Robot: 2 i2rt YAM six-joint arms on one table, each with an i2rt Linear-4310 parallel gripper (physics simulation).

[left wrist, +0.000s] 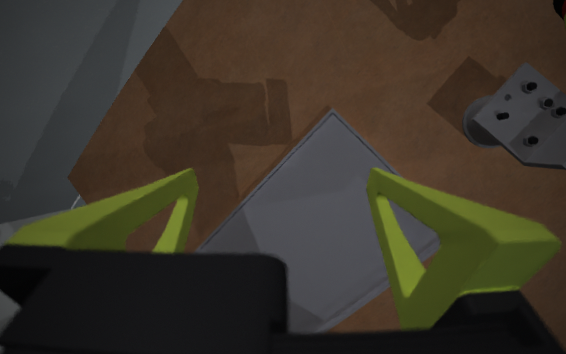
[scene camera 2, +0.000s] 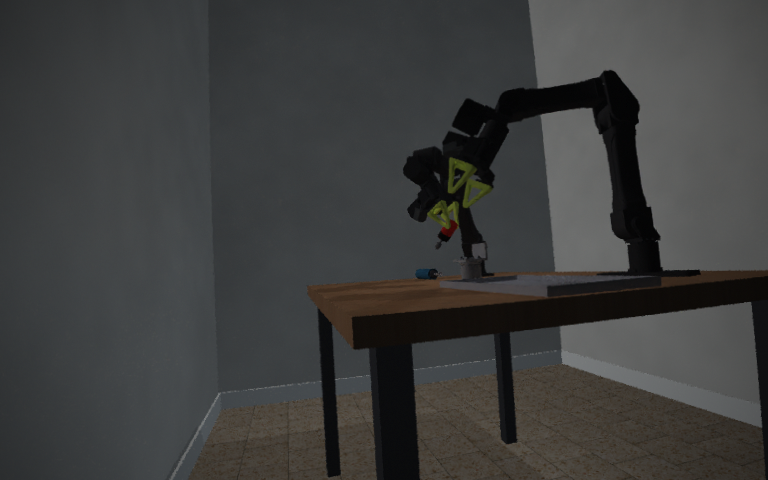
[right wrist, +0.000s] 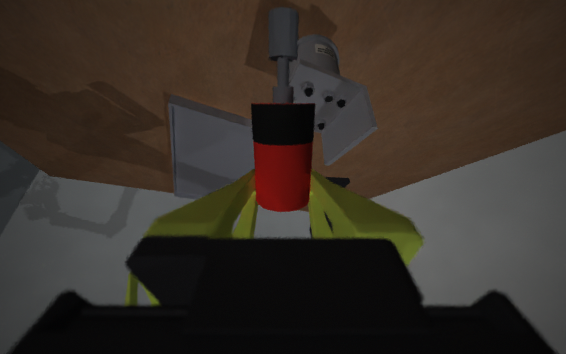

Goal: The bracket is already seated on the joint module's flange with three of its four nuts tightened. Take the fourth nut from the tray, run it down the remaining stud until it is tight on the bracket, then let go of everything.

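Frame: origin at the left arm's base, x ahead, y left, z up, level; metres.
Seen in the pictures: left gripper, between the fingertips: (left wrist: pixel 282 177) (scene camera 2: pixel 457 200); right gripper, between the fingertips: (scene camera 2: pixel 453 228) (right wrist: pixel 282 176).
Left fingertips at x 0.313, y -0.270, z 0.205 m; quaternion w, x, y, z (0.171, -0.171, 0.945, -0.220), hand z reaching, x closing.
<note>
Offsets run from my left fingertips to a thing's top centre. "*": to the spot under its first point.
My right gripper (scene camera 2: pixel 445 216) is shut on a nut driver with a red and black handle {* dy -0.160, dx -0.117, dz -0.054 m} (scene camera 2: pixel 448 230), held tilted above the table. In the right wrist view the driver {dy -0.189, dx -0.128, dz -0.020 m} (right wrist: pixel 282 154) points its grey socket {* dy -0.222, dx -0.125, dz -0.088 m} (right wrist: pixel 283 31) toward the table, just left of the joint module {dy -0.131, dx -0.167, dz -0.131 m} (right wrist: pixel 318 53). The grey bracket (right wrist: pixel 339 116) on the module shows dark fasteners on its face. I cannot tell whether a nut sits in the socket. The module (scene camera 2: pixel 473 267) stands on the table, right of the driver's tip. My left gripper (scene camera 2: pixel 469 183) is open and empty above the grey tray {dy +0.166, dx -0.017, dz -0.189 m} (left wrist: pixel 324 211), fingers wide (left wrist: pixel 281 197).
A small blue cylinder {* dy -0.495, dx -0.310, dz -0.181 m} (scene camera 2: pixel 426 273) lies on the wooden table left of the module. The grey tray (scene camera 2: pixel 539 283) stretches to the right. The two arms cross closely above the module.
</note>
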